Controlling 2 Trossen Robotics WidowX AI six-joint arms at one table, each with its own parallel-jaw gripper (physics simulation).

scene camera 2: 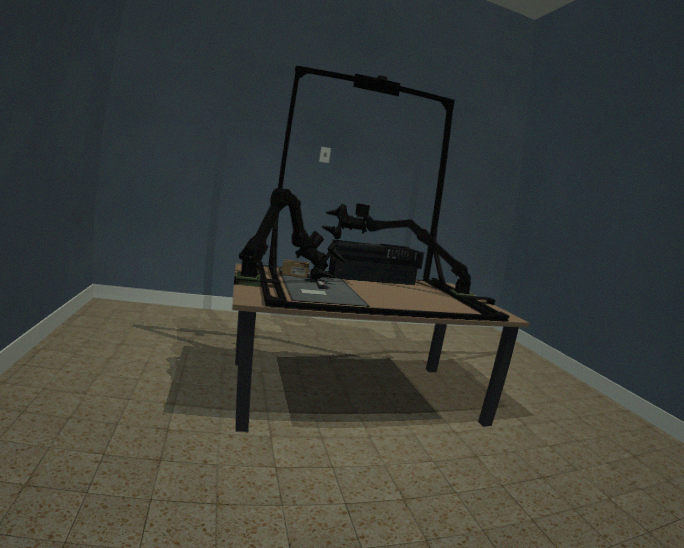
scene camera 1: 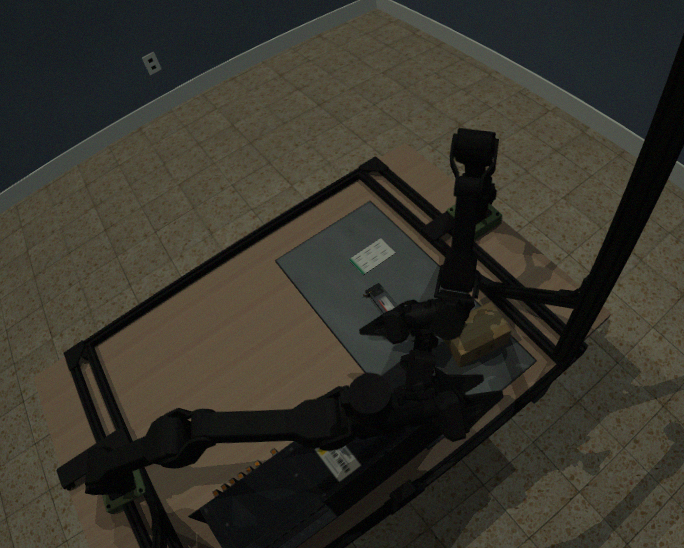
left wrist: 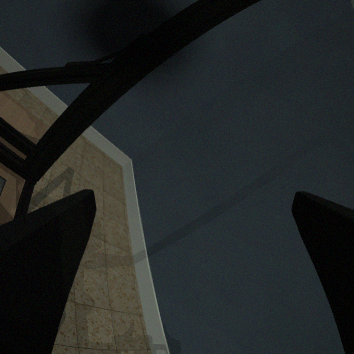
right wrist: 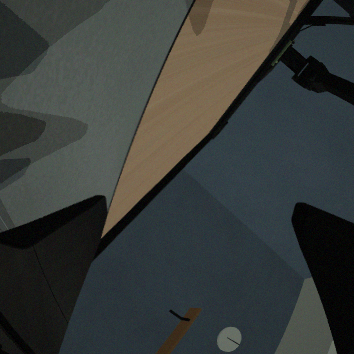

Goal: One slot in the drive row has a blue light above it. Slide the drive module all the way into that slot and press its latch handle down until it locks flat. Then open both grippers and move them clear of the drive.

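Places are measured from the left arm's base along level axes (x ahead, y left, z up), in millimetres.
Pixels of known places: left gripper, fingertip midpoint: (scene camera 2: 323, 219) (scene camera 1: 492, 385) (left wrist: 198, 201); right gripper, fingertip midpoint: (scene camera 2: 340, 269) (scene camera 1: 366, 327) (right wrist: 204, 209); left arm's base at its link origin: (scene camera 2: 462, 292) (scene camera 1: 119, 481) (right wrist: 284, 51); right arm's base at its link origin: (scene camera 2: 248, 275).
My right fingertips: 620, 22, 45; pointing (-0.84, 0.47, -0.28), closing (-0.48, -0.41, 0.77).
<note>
For each thing: its top centre in the pictures, then the offset to it from my right fingertips, as dx, dy, dz. Level surfaces: height alone.
- drive module at its top centre: (scene camera 1: 385, 308) (scene camera 2: 323, 283) +73, +51, -60
- grey mat at its surface level: dz -70
- black drive chassis at its top centre: (scene camera 1: 321, 460) (scene camera 2: 377, 245) -204, -230, +104
- cardboard box at its top centre: (scene camera 1: 476, 327) (scene camera 2: 296, 262) +194, -121, -10
- white card at its top centre: (scene camera 1: 372, 256) (scene camera 2: 313, 291) +122, +199, -68
The drive module (scene camera 1: 383, 300) (scene camera 2: 321, 284), dark with a white and red label, lies on the grey mat (scene camera 1: 319, 268) (scene camera 2: 349, 297) (right wrist: 105, 95); its lower end in scene camera 1 is hidden behind the right gripper. My right gripper (scene camera 1: 368, 327) (scene camera 2: 338, 271) (right wrist: 204, 209) is open and empty, low over the mat near the module. My left gripper (scene camera 1: 471, 408) (scene camera 2: 325, 220) (left wrist: 198, 201) is open and empty, above one end of the black drive chassis (scene camera 1: 256, 505) (scene camera 2: 371, 263). The drive row's slots and the blue light cannot be made out.
A cardboard box (scene camera 1: 482, 337) (scene camera 2: 296, 267) stands on the mat beside the right arm. A white card (scene camera 1: 372, 256) (scene camera 2: 313, 291) lies on the mat beyond the module. Black rails (scene camera 1: 228, 258) (scene camera 2: 388, 310) frame the table. The arms cross close together in scene camera 1.
</note>
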